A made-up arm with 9 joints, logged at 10 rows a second.
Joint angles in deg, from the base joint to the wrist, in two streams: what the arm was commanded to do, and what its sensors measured. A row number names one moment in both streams.
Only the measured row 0 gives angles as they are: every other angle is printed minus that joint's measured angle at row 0.
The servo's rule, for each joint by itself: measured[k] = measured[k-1] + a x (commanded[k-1-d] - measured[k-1]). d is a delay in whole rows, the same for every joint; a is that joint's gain. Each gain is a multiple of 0.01, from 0.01 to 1. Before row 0 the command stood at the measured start. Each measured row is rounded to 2 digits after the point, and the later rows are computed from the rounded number. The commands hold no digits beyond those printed.
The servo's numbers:
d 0
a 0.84 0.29 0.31 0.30 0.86 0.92 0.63 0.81 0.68
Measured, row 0:
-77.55, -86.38, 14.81, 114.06, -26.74, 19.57, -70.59, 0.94, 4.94
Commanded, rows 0 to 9:
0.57, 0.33, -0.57, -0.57, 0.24, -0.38, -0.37, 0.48, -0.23
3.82, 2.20, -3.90, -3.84, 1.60, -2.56, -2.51, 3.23, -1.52
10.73, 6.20, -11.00, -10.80, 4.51, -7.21, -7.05, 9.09, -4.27
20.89, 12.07, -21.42, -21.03, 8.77, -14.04, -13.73, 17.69, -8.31
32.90, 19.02, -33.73, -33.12, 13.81, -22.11, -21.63, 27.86, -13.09
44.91, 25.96, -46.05, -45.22, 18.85, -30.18, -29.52, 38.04, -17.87
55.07, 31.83, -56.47, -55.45, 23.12, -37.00, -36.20, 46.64, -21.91
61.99, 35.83, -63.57, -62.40, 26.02, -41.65, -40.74, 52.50, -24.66
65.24, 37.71, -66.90, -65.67, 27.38, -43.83, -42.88, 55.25, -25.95
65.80, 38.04, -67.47, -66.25, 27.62, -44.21, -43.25, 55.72, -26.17
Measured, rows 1 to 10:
0.48, 0.10, -0.18, -0.17, 0.21, -0.35, -0.23, 0.39, -0.16
3.29, 0.71, -1.33, -1.27, 1.41, -2.38, -1.67, 2.69, -1.08
9.54, 2.30, -4.33, -4.13, 4.08, -6.82, -5.06, 7.87, -3.25
19.07, 5.13, -9.63, -9.20, 8.11, -13.46, -10.52, 15.82, -6.69
30.69, 9.16, -17.10, -16.38, 13.01, -21.42, -17.52, 25.57, -11.04
42.63, 14.03, -26.07, -25.03, 18.03, -29.48, -25.08, 35.67, -15.68
53.08, 19.19, -35.49, -34.16, 22.41, -36.40, -32.09, 44.56, -19.92
60.56, 24.02, -44.19, -42.63, 25.51, -41.23, -37.54, 50.99, -23.14
64.49, 27.99, -51.23, -49.54, 27.12, -43.62, -40.90, 54.44, -25.05
65.59, 30.90, -56.26, -54.55, 27.55, -44.16, -42.38, 55.48, -25.81

